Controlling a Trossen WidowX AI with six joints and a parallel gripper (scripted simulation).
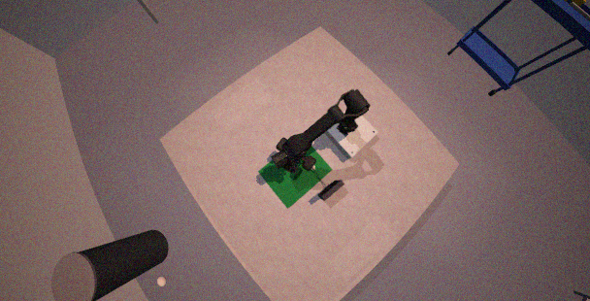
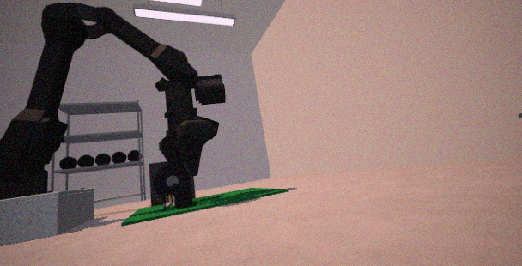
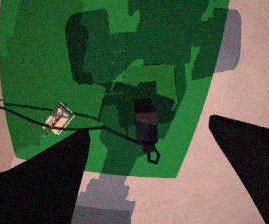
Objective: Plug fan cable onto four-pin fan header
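The dark plug is 1 cm behind my gripper tip and 4 cm below it. The rest, counted from my gripper tip: black fan (1 cm ahead, 23 cm to the left); green board (5 cm ahead, 4 cm to the left, 7 cm below).
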